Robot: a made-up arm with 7 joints.
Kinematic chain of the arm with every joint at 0, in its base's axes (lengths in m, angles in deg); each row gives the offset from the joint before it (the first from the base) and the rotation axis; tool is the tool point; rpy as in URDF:
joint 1: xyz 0 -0.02 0.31 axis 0.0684 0.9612 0.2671
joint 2: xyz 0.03 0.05 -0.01 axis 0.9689 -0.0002 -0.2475
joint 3: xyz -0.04 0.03 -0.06 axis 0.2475 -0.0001 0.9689
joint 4: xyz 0 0.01 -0.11 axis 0.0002 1 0
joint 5: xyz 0.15 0 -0.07 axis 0.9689 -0.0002 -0.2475
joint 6: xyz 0.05 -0.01 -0.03 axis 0.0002 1 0
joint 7: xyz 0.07 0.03 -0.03 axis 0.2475 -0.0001 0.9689
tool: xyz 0.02 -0.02 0 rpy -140.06 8.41 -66.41
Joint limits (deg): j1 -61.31..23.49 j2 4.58..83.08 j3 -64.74..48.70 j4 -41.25..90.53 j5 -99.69..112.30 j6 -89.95..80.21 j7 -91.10..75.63
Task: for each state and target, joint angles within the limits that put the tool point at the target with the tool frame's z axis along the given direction. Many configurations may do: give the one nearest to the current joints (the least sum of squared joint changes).
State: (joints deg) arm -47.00 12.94 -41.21 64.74 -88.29 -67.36 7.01
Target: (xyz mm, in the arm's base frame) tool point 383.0 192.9 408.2 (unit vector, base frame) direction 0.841 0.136 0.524
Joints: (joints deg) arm -61.31 59.13 -19.89 26.77 -78.52 -56.75 -20.82
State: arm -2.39 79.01 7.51 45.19 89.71 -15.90 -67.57
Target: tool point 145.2 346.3 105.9 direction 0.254 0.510 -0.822
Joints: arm 16.22 72.35 -0.43 26.73 72.97 -59.81 -53.52
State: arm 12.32 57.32 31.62 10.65 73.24 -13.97 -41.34
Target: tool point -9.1 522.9 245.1 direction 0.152 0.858 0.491
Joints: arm 23.49 65.84 46.44 59.94 78.55 -2.32 -5.48
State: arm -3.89 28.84 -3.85 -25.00 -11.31 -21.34 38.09
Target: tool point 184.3 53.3 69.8 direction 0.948 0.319 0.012
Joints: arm 23.49 40.11 -17.61 -19.98 24.05 -41.65 38.70
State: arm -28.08 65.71 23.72 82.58 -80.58 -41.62 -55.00
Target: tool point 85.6 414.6 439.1 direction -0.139 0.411 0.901
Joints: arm -33.49 83.08 45.74 60.87 -75.18 -89.83 -52.18
